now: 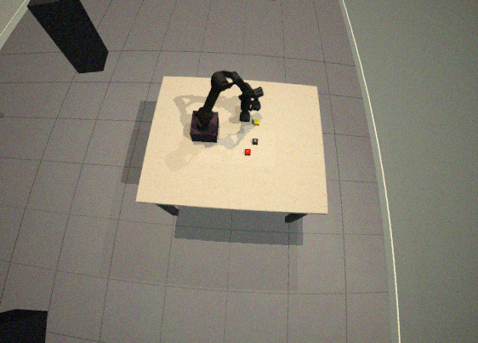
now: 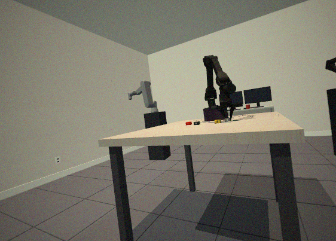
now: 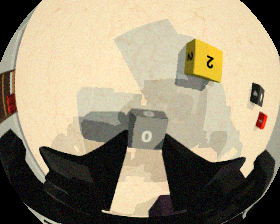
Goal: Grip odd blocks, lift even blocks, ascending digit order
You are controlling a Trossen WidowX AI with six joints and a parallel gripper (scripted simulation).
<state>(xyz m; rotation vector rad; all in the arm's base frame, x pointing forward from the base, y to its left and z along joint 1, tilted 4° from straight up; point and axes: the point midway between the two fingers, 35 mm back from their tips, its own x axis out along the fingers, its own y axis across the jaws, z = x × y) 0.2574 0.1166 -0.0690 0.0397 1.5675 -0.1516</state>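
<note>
The red block is 26 cm to the right of my gripper tip. Round my gripper tip: yellow block (7 cm ahead, 5 cm to the right); black block (5 cm ahead, 19 cm to the right); grey block (1 cm ahead).
</note>
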